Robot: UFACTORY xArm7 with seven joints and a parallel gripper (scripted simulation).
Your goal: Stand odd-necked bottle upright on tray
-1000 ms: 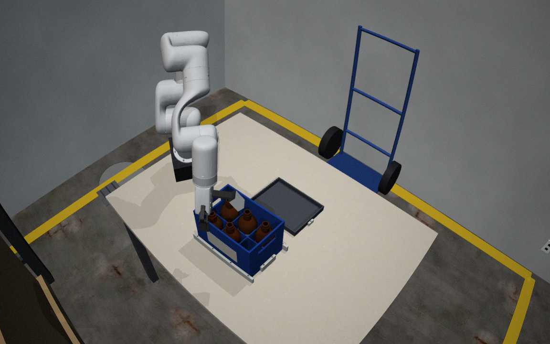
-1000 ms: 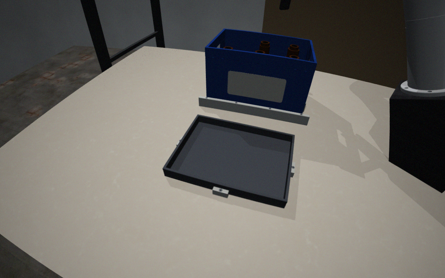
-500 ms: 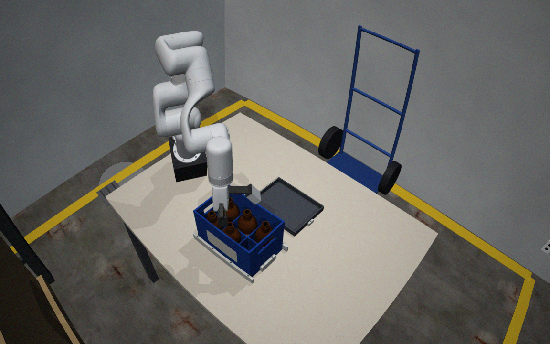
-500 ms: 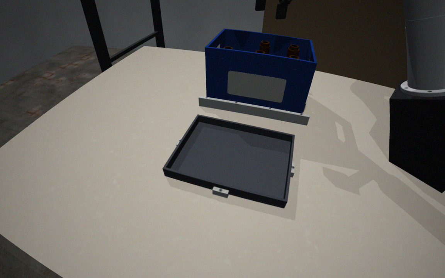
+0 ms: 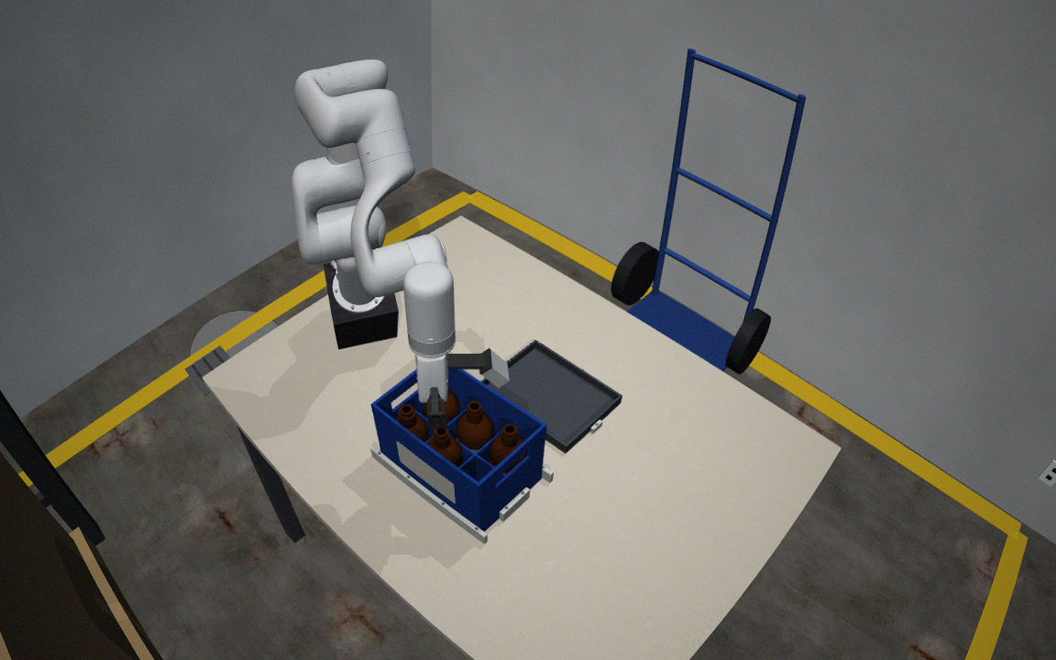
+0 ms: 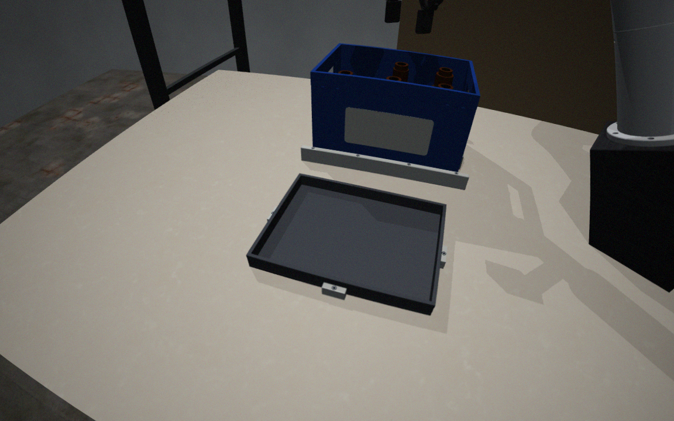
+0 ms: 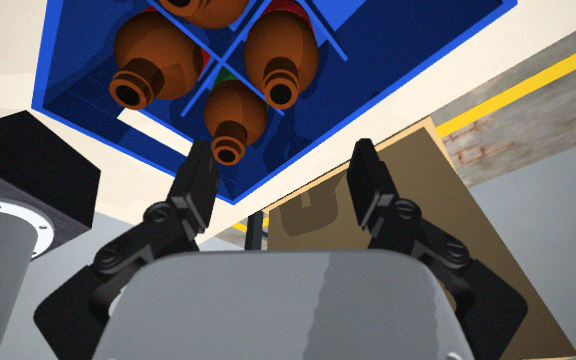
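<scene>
Right now the crate is 16 cm below my hand, 4 cm to the left of it and 1 cm ahead of it. Also, from my hand: dark grey tray: 32 cm to the left, 23 cm below, 4 cm ahead; then glass bottle: 16 cm below, 8 cm behind.
</scene>
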